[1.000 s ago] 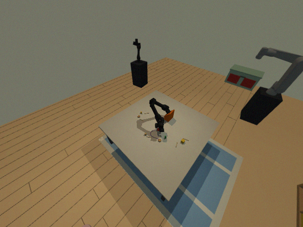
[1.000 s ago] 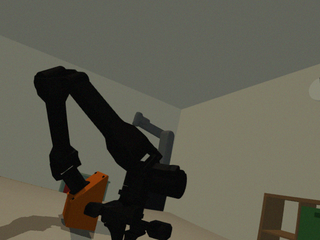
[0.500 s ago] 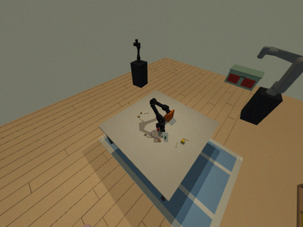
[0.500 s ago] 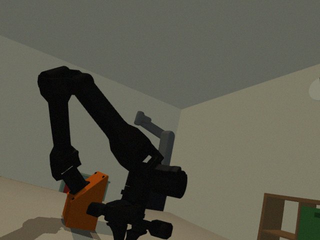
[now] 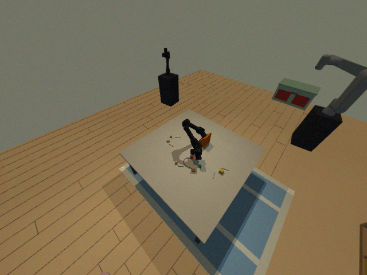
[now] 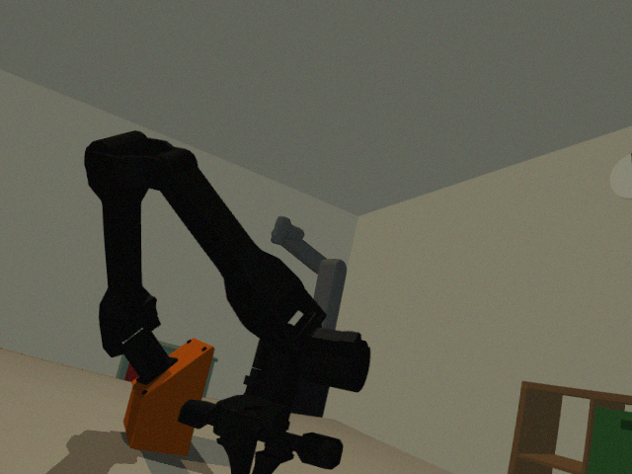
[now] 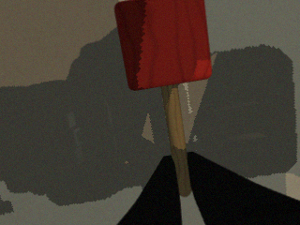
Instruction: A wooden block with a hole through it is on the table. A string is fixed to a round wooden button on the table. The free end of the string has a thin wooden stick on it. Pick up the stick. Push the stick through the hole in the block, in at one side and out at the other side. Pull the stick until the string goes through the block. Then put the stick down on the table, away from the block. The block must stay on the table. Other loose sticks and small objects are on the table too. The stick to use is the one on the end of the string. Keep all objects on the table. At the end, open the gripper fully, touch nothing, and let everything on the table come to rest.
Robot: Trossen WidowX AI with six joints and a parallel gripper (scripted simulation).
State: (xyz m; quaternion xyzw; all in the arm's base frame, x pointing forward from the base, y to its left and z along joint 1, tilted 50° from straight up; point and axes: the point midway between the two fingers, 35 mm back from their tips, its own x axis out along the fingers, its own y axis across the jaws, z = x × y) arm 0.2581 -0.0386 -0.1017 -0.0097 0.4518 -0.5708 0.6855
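Now: gripper tip 4 cm to the left of the red block, 3 cm short of it and 1 cm below it. The rest, counted from my gripper tip: green piece 10 cm to the left, 9 cm ahead, 1 cm above; then yellow cube 32 cm to the left, 1 cm ahead, 1 cm above.
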